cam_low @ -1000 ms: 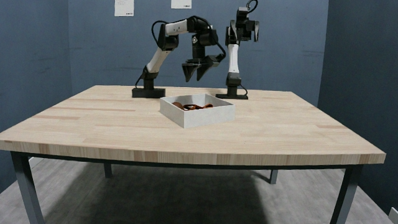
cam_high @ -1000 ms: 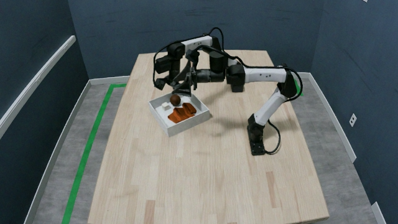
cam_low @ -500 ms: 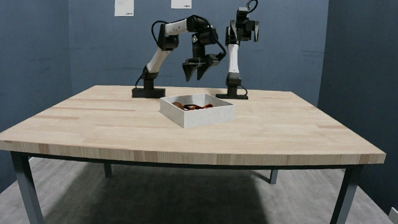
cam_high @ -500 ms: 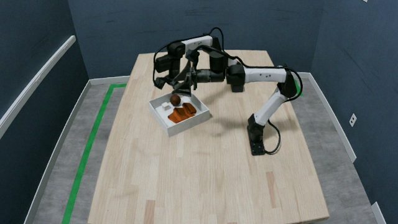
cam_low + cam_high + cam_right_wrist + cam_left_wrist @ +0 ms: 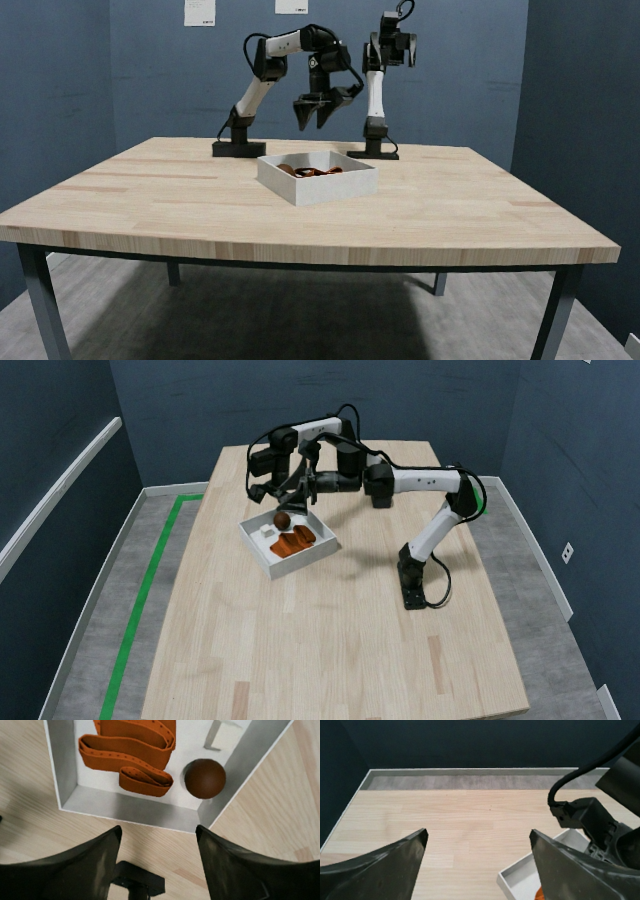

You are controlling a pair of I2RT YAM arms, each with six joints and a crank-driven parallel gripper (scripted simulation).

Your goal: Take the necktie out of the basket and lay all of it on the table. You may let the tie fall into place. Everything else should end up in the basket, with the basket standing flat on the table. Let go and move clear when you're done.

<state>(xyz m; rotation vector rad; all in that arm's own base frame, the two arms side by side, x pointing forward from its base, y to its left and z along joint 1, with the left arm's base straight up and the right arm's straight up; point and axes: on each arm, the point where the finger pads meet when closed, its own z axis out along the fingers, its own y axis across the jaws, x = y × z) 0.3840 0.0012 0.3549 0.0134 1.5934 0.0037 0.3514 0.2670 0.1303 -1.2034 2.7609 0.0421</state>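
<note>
The white basket is 20 mm ahead of my right hand, 20 mm to the left of it and 150 mm below it. The rest, counted from my right hand: small white block (90 mm ahead, 50 mm to the right, 150 mm below); brown ball (30 mm ahead, 80 mm to the right, 130 mm below).
</note>
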